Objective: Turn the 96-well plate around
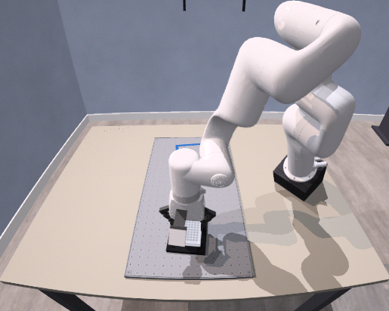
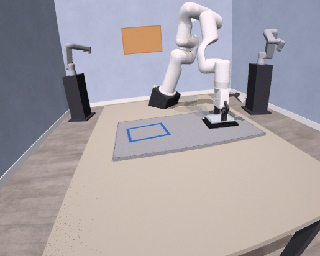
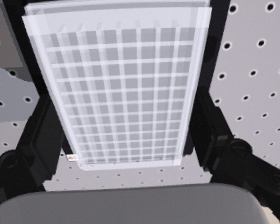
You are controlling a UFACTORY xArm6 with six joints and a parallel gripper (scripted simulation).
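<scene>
My gripper is now 10 mm above the 96-well plate. From my hand the other things lie so: white A1 mark (40 mm behind, 80 mm to the right, 30 mm below); then black plate nest N1 (30 mm below).
</scene>
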